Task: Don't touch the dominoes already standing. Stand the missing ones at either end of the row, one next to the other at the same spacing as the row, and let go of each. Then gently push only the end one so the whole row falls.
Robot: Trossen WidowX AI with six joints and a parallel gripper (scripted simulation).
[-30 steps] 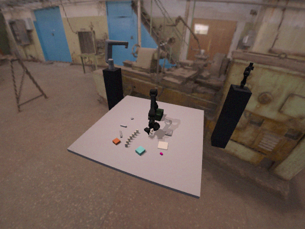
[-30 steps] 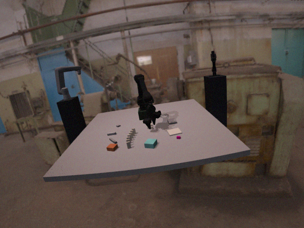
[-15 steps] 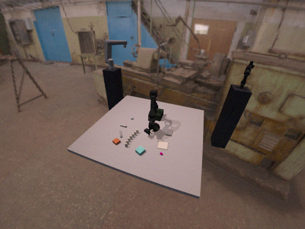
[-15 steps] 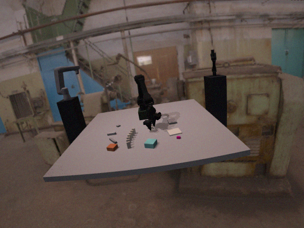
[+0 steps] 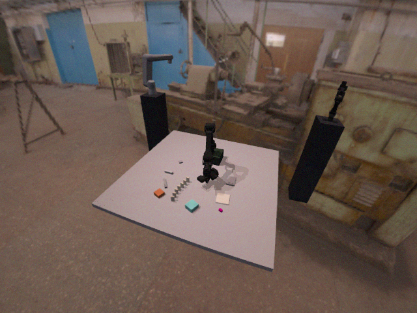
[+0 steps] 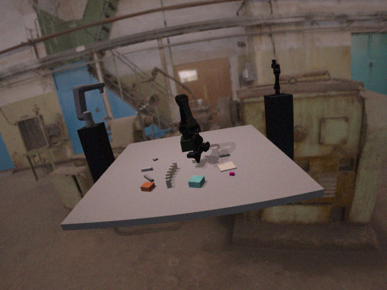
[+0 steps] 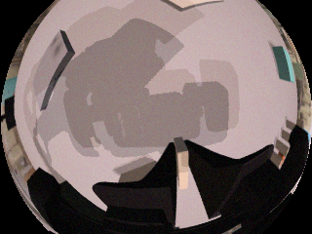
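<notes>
The cream tile lies 130 mm ahead of my gripper tip and 170 mm to the left of it. From my gripper tip the other things lie so: teal block 280 mm ahead, 30 mm to the right, 10 mm above; grey tile 90 mm behind, 180 mm to the left; small magenta piece 250 mm ahead, 180 mm to the left.
</notes>
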